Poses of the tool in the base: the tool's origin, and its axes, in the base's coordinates. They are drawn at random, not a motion.
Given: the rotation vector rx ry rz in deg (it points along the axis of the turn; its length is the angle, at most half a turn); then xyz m.
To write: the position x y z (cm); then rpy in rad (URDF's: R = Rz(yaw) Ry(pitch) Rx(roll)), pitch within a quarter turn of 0, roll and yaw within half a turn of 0. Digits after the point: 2 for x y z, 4 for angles.
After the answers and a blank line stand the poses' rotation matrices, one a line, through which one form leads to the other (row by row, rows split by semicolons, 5 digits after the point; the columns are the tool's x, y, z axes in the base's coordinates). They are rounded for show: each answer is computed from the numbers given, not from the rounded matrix.
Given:
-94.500, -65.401, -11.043, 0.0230, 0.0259, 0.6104
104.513, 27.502, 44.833, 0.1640, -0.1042, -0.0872
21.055, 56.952, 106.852, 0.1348, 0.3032, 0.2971
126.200, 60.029, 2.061, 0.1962, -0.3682, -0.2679
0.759, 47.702, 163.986, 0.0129, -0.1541, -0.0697
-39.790, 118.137, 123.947, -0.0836, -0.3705, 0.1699
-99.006, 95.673, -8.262, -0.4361, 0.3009, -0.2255
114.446, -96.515, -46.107, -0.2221, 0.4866, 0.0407
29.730, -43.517, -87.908, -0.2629, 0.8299, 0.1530
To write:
2.30, 2.59, 61.04, -2.1329, -0.6731, 0.8292
16.40, -10.42, -8.72, 1.8247, -0.2924, 0.7415
13.48, 30.32, 29.71, 0.8875, 0.1599, 2.0994
19.62, -36.82, -26.79, 2.4798, 0.2568, 0.7993
1.29, -15.41, -6.97, 0.5633, 0.0363, 2.9846
-8.36, -37.05, 16.99, 1.5755, 0.3769, -2.8671
-43.61, 30.09, -22.55, -2.4969, 0.4005, -1.4012
-22.21, 48.66, 4.07, 2.4384, 0.1691, -1.4634
-26.29, 82.99, 15.30, 0.8194, -0.1121, -1.6858

0.52812 0.74930 -0.39955; 0.57657 0.02902 0.81653; 0.62342 -0.66159 -0.41670
0.70617 -0.03612 0.70712; 0.64671 -0.37368 -0.66493; 0.28825 0.92686 -0.24052
-0.49787 -0.60748 0.61894; 0.85251 -0.21178 0.47789; -0.15923 0.76558 0.62332
0.67432 0.67435 0.30091; 0.69340 -0.43810 -0.57207; -0.25395 0.59441 -0.76301
-0.98705 -0.15130 0.05321; 0.15623 -0.83207 0.53221; -0.03625 0.53363 0.84494
-0.89497 -0.35557 -0.26943; -0.25207 -0.09527 0.96301; -0.36808 0.92978 -0.00436
0.15544 -0.82737 0.53972; -0.90765 0.09602 0.40860; -0.38989 -0.55339 -0.73604
0.10571 -0.74673 -0.65667; -0.98006 -0.18997 0.05826; -0.16825 0.63742 -0.75192
-0.11403 0.68756 -0.71712; -0.98715 0.00290 0.15975; 0.11191 0.72612 0.67840

